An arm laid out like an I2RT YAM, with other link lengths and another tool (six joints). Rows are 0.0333 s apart.
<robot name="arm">
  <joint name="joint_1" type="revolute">
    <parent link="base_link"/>
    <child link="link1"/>
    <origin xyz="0 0 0.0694" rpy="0 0 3.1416"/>
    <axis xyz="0 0 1"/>
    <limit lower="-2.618" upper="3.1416"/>
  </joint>
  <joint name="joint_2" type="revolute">
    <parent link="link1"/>
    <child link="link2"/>
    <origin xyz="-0.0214 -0.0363 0.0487" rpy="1.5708 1.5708 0"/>
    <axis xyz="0 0 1"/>
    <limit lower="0" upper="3.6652"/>
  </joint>
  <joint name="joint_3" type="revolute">
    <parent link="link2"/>
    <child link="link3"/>
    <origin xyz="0 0.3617 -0.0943" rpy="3.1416 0 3.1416"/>
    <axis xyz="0 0 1"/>
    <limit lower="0" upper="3.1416"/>
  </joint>
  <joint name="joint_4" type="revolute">
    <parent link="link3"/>
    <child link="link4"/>
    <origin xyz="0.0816 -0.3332 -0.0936"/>
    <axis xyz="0 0 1"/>
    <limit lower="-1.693" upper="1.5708"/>
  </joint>
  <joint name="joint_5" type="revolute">
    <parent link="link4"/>
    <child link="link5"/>
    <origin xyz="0.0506 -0.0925 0.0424" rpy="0 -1.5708 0"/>
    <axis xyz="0 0 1"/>
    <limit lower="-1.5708" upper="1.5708"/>
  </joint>
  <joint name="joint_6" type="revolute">
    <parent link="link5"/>
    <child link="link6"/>
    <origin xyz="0 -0.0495 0.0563" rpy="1.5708 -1.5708 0"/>
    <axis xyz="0 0 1"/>
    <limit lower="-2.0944" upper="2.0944"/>
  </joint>
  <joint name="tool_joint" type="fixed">
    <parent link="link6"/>
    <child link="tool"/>
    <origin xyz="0.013 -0.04 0.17" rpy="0 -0.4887 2.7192"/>
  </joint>
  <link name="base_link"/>
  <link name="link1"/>
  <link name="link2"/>
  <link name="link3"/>
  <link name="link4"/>
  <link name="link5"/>
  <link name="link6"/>
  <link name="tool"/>
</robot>
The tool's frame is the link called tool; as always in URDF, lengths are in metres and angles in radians.
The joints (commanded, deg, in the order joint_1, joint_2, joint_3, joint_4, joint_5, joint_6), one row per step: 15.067, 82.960, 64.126, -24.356, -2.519, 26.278; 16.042, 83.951, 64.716, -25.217, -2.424, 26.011; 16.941, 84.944, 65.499, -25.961, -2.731, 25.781; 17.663, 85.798, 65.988, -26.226, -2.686, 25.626; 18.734, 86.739, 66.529, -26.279, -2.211, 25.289; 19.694, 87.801, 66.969, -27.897, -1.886, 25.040; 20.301, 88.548, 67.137, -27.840, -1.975, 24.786; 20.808, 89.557, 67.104, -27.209, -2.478, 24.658; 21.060, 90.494, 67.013, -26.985, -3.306, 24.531; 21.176, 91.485, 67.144, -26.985, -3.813, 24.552; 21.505, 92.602, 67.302, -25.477, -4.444, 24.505; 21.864, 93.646, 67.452, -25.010, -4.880, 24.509; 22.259, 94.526, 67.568, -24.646, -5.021, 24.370; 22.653, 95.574, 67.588, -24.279, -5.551, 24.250; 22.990, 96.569, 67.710, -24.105, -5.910, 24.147
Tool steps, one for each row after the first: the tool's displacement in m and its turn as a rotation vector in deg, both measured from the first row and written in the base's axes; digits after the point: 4 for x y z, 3 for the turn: -0.0011, 0.0084, -0.0060, -0.584, 1.135, 1.091; -0.0012, 0.0181, -0.0099, -0.804, 2.051, 2.372; -0.0004, 0.0250, -0.0137, -1.126, 2.605, 3.172; 0.0011, 0.0339, -0.0170, -1.826, 2.851, 4.144; -0.0044, 0.0399, -0.0274, -2.897, 4.849, 5.073; -0.0041, 0.0462, -0.0323, -3.182, 5.288, 5.929; -0.0027, 0.0538, -0.0397, -3.063, 5.740, 6.880; -0.0031, 0.0595, -0.0485, -2.820, 6.645, 7.797; -0.0028, 0.0629, -0.0563, -2.712, 7.579, 8.245; 0.0033, 0.0712, -0.0607, -2.158, 7.170, 9.038; 0.0048, 0.0773, -0.0676, -1.998, 7.669, 9.688; 0.0059, 0.0823, -0.0737, -2.130, 8.037, 10.277; 0.0058, 0.0886, -0.0822, -2.053, 8.748, 11.110; 0.0057, 0.0935, -0.0899, -2.094, 9.463, 11.755
